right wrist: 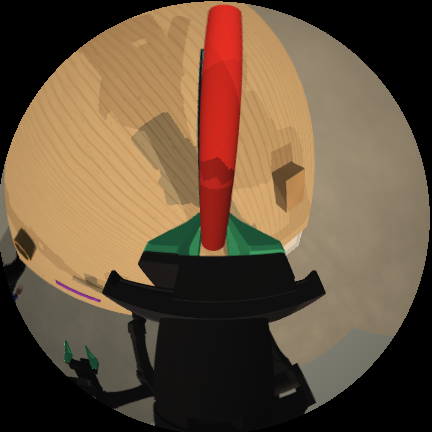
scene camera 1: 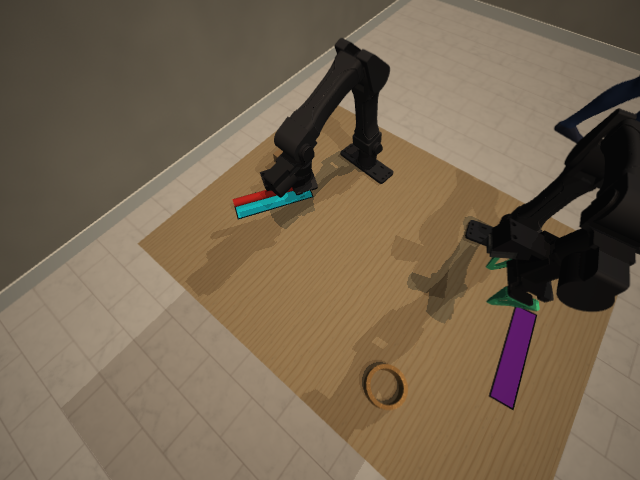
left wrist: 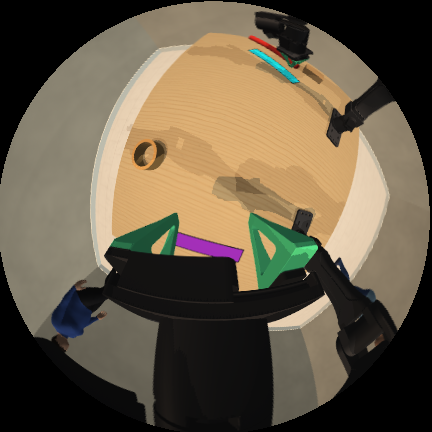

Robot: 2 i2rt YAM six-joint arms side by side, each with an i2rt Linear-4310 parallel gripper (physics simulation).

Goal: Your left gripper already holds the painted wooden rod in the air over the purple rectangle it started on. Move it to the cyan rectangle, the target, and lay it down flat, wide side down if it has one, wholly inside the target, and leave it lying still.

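Places are measured from the left arm's base along level axes (x ahead, y left, z up), in metres.
Pixels of known places: left gripper, fingertip midpoint: [scene camera 1: 488, 285] [left wrist: 213, 217]; right gripper, fingertip midpoint: [right wrist: 213, 216] [left wrist: 292, 65]; right arm's base, link origin: [scene camera 1: 366, 163] [left wrist: 335, 125].
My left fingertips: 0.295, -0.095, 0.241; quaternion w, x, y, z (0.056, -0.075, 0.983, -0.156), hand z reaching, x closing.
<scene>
Ahead of a thing's pixels: the offset from my left fingertips to its top centre, as dx, dy, dz. "pt": to the spot under its first point. Level surfaces: height alone.
The red rod @[-0.096, -0.586, -0.133] [scene camera 1: 250, 198] [left wrist: 265, 44] [right wrist: 221, 100] is in my right gripper [left wrist: 292, 65] [right wrist: 213, 216], which is shut on its near end. In scene camera 1 the fingers are hidden behind the wrist. The rod runs nearly parallel to the cyan rectangle @[pt -0.105, -0.608, -0.240] [scene camera 1: 271, 205] [left wrist: 275, 66] and appears just beyond its upper long edge in scene camera 1. In the right wrist view the rod hides most of the target; its height above the table is hard to tell. My left gripper [scene camera 1: 492, 283] [left wrist: 213, 217] [right wrist: 75, 343] is open and empty, near the purple rectangle @[pt +0.038, +0.189, -0.240] [scene camera 1: 513, 359] [left wrist: 209, 246] [right wrist: 77, 292].
A wooden ring @[+0.241, -0.089, -0.191] [scene camera 1: 385, 406] [left wrist: 134, 155] stands on the table @[dz -0.241] [scene camera 1: 310, 289] toward the lower middle in scene camera 1. A wooden block @[-0.310, -0.654, -0.201] [left wrist: 313, 73] [right wrist: 295, 189] is near the target and the right gripper. The right arm's base [scene camera 1: 379, 173] stands behind the target.
</scene>
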